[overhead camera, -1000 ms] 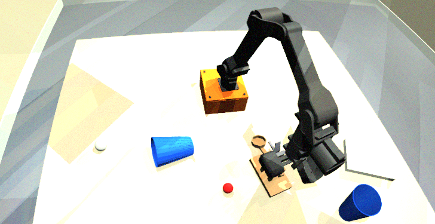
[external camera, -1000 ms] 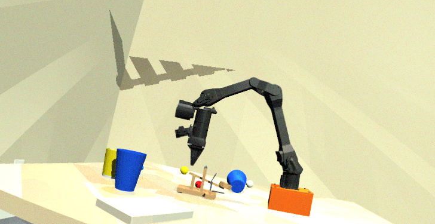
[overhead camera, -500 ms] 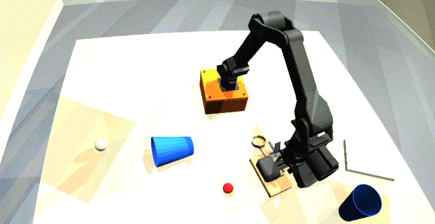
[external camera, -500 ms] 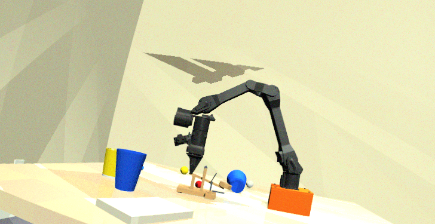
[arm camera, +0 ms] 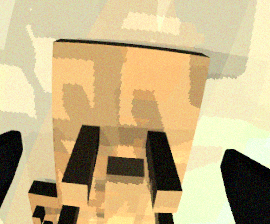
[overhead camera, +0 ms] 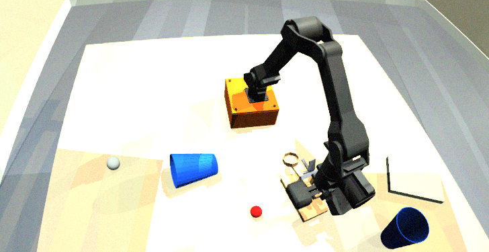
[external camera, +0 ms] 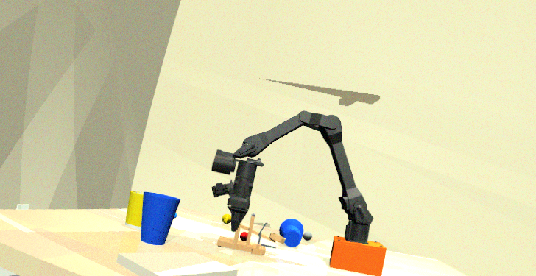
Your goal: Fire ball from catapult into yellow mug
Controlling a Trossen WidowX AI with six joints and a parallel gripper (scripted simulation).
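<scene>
Now: the red ball 150 mm to the right of my gripper tip, 40 mm below it and 20 mm behind it. From my gripper tip the other things lie so: flat white slab: 390 mm to the left, 40 mm below, 20 mm ahead; yellow mug: 280 mm ahead, 50 mm to the left, 20 mm below; wooden catapult: 70 mm behind.
</scene>
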